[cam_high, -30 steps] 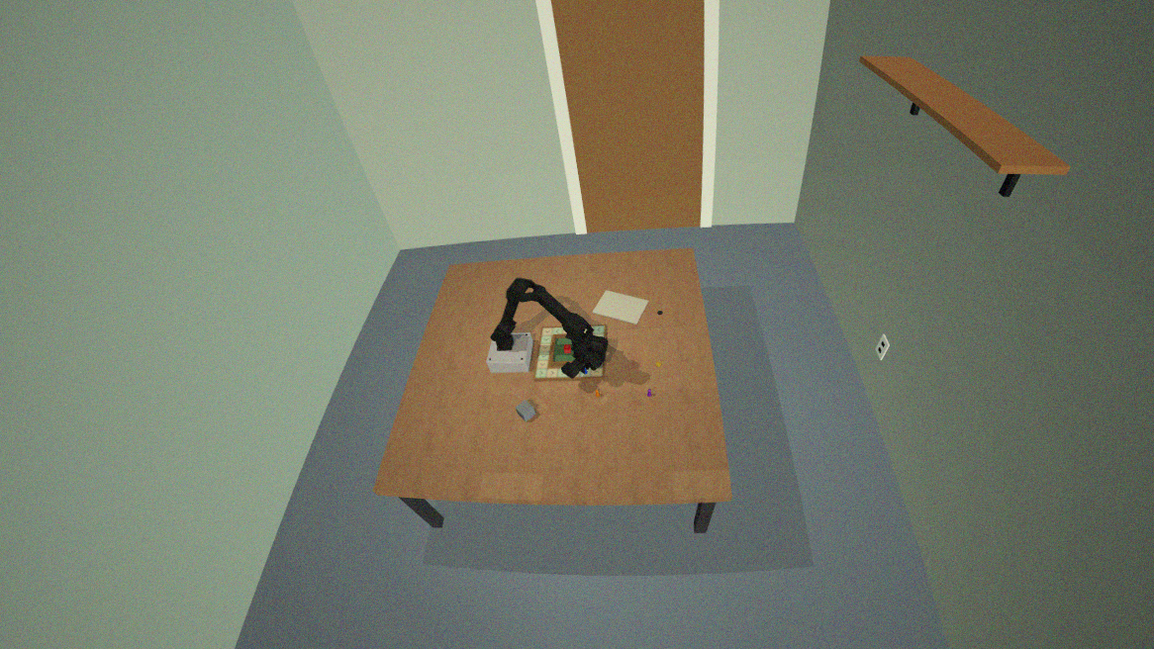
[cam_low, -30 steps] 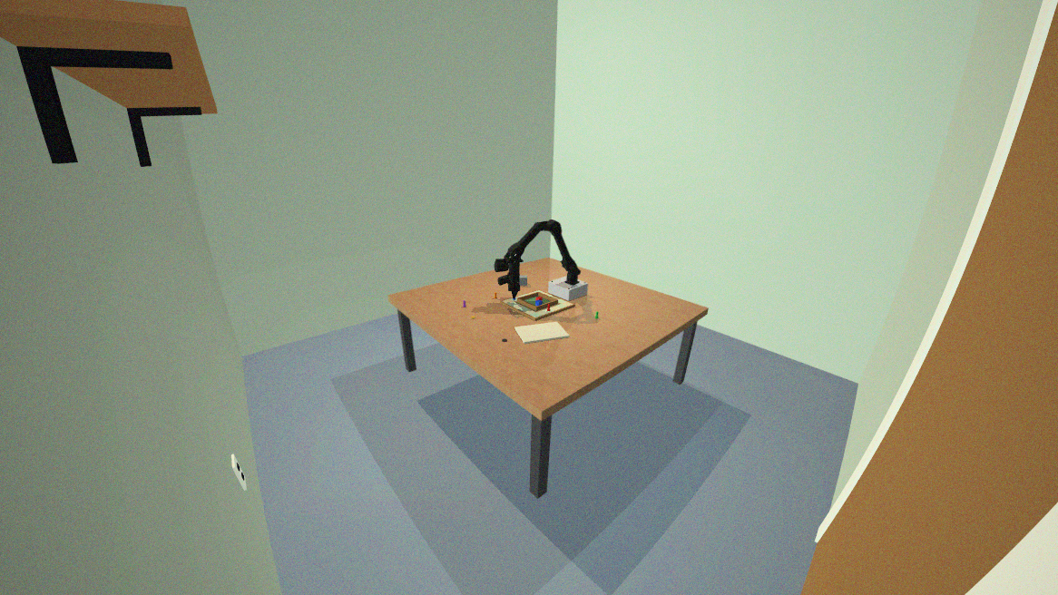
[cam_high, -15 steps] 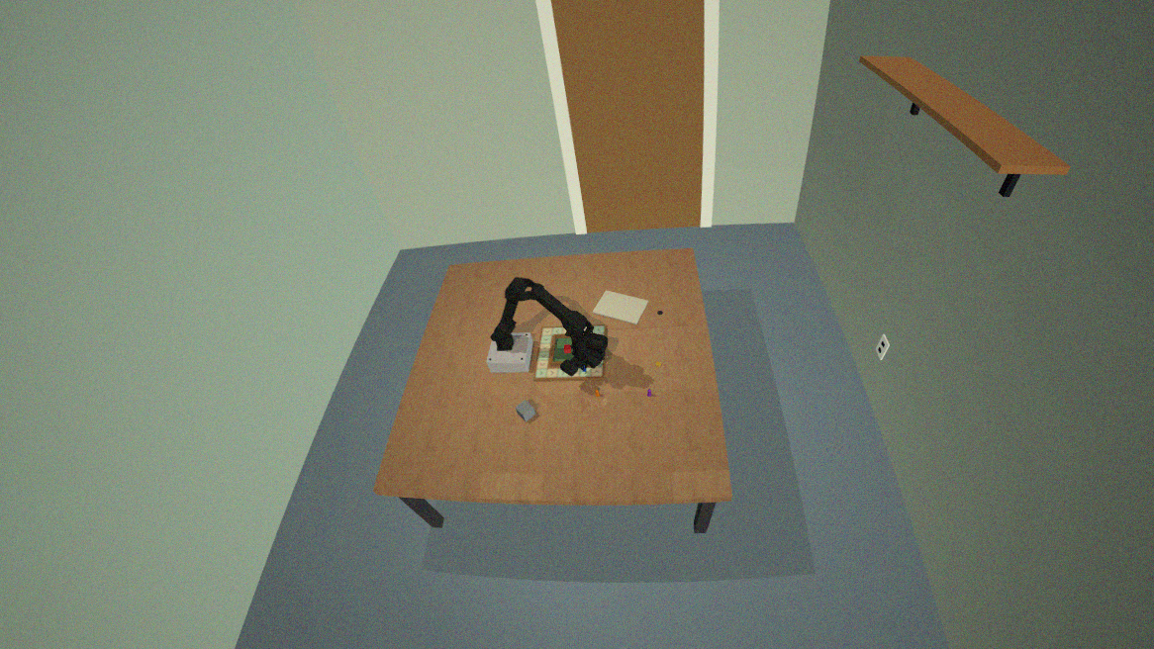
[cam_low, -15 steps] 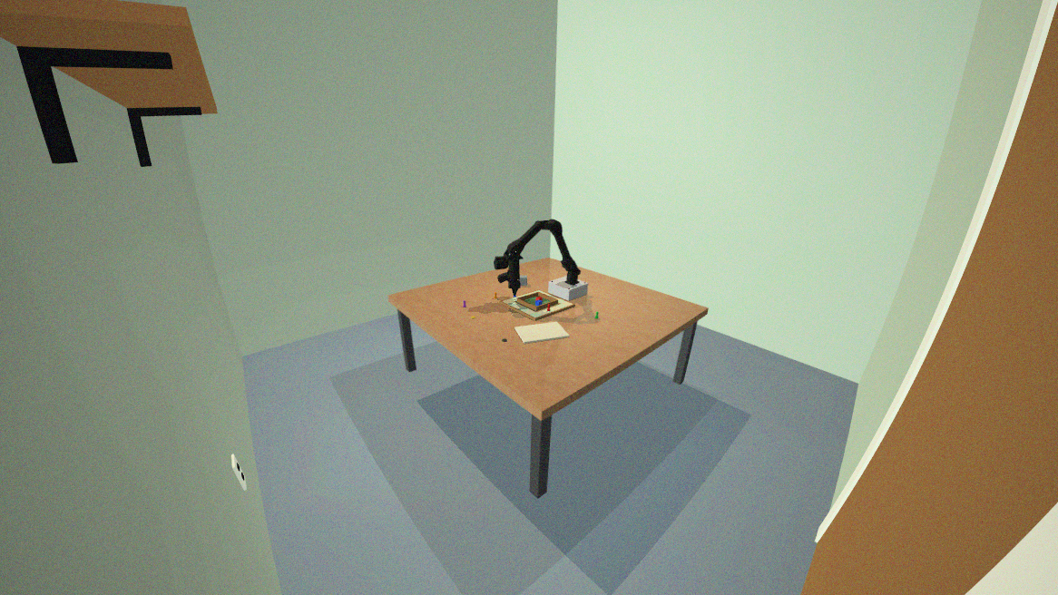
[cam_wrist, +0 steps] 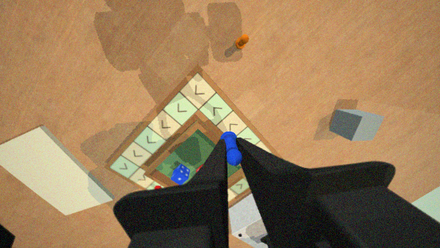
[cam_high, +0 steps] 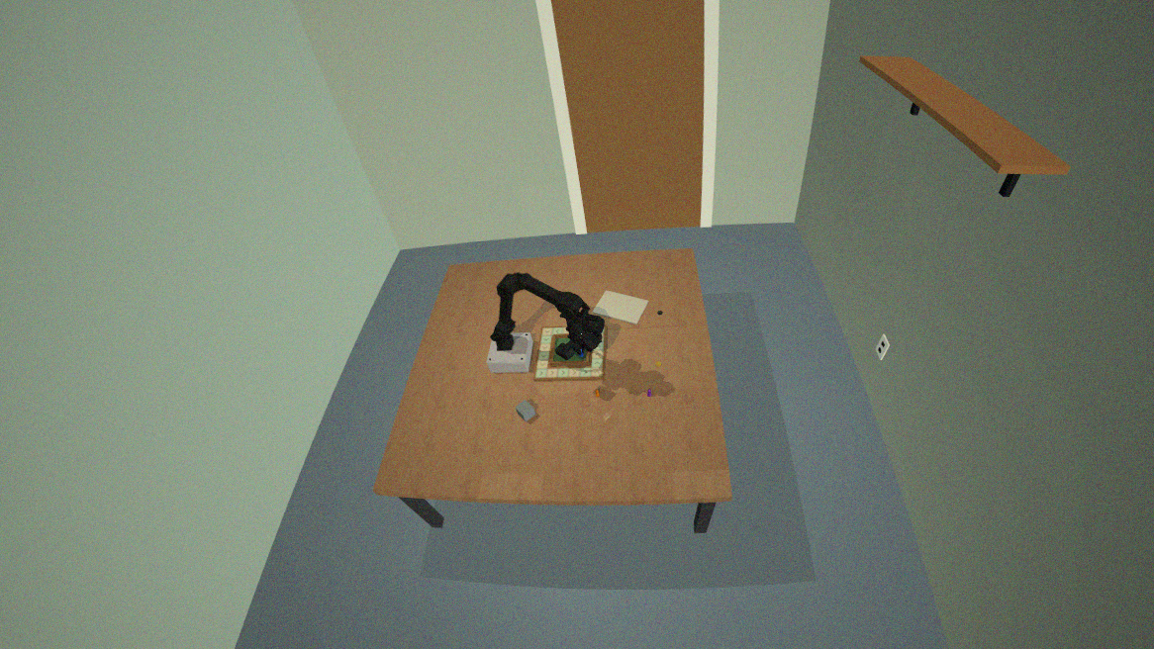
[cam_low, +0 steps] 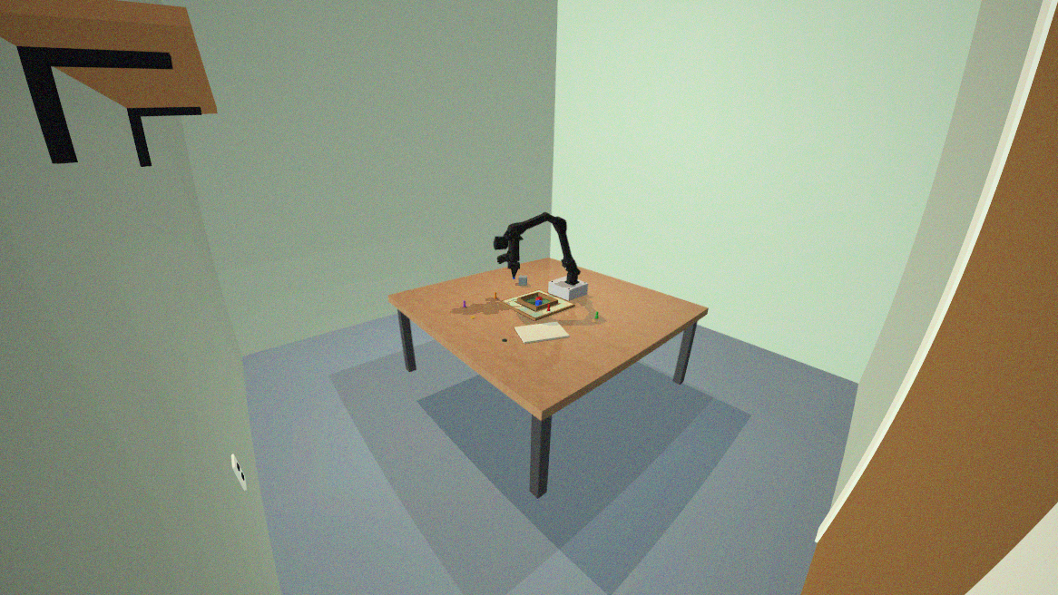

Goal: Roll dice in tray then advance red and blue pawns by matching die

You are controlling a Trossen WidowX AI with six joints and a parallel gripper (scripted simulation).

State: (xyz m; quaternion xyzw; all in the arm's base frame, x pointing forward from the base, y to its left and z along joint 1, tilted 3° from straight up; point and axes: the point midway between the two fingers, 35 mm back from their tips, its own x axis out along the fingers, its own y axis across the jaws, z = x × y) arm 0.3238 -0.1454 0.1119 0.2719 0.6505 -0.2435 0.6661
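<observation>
Right now my gripper tip is 120 mm above the orange pawn, 100 mm to the left of it and 40 mm short of it. Round my gripper tip: green tray (130 mm below, 120 mm to the left, 60 mm behind); blue pawn (10 mm above); red pawn (240 mm to the left, 110 mm below, 20 mm behind).
</observation>
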